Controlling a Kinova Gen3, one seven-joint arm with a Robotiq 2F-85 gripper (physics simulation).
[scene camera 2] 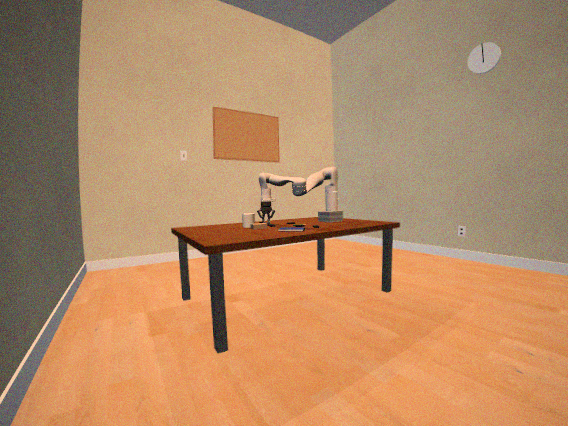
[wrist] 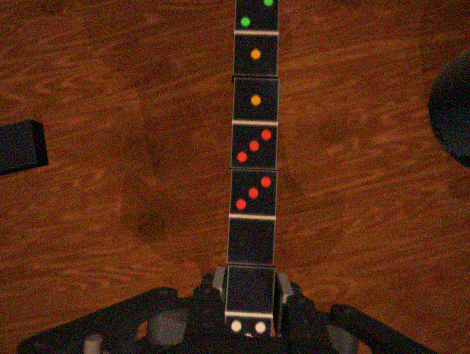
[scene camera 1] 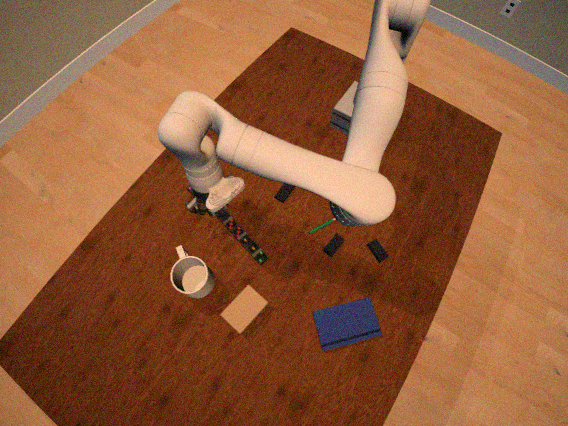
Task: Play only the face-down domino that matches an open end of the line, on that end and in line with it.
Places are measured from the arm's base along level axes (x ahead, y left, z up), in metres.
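Pixels of known places: gripper, between the fingertips: [wrist: 249, 285]; arm's base, origin of its link: [scene camera 2: 331, 210].
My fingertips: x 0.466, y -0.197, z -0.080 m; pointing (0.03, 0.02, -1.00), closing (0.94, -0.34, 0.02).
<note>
Ahead of a thing's pixels: the offset from my fingertips to its top centre. "spot": to the spot under its first point. Level surfaces: height alone.
The line of three face-up dominoes {0.028 m ahead, 0.094 m left, 0.010 m up} [scene camera 1: 241, 234] [wrist: 255, 122] runs from green pips through orange and red to a blank end. My gripper [scene camera 1: 215, 211] [scene camera 2: 266, 221] [wrist: 249, 285] is shut on a face-up domino {0.004 m back, 0.012 m right, 0.010 m up} [wrist: 250, 289] with a blank half and a white-pipped half. In the wrist view its blank half meets the line's blank end, in line with it, with no visible gap. Its lower part is hidden by the gripper. Three face-down dominoes {0.132 m back, 0.120 m left, 0.010 m up} [scene camera 1: 285, 192] {0.071 m back, 0.298 m left, 0.010 m up} [scene camera 1: 333, 245] {0.116 m back, 0.401 m left, 0.010 m up} [scene camera 1: 377, 250] lie apart from the line; part of one face-down domino {spot: 0.114 m back, 0.118 m left, 0.010 m up} [wrist: 19, 147] shows at the wrist view's left.
A white mug {0.167 m ahead, 0.052 m left, 0.085 m up} [scene camera 1: 194, 280] [scene camera 2: 248, 220] stands beside the line. A tan block {0.171 m ahead, 0.196 m left, 0.029 m up} [scene camera 1: 245, 309], a blue book {0.080 m ahead, 0.411 m left, 0.011 m up} [scene camera 1: 347, 322] and a green pencil {0.106 m back, 0.252 m left, 0.007 m up} [scene camera 1: 321, 226] lie on the table {0.000 m up} [scene camera 1: 150, 360]. A dark rounded object {spot: 0.135 m ahead, 0.069 m left, 0.022 m up} [wrist: 454, 110] shows at the wrist view's right edge.
</note>
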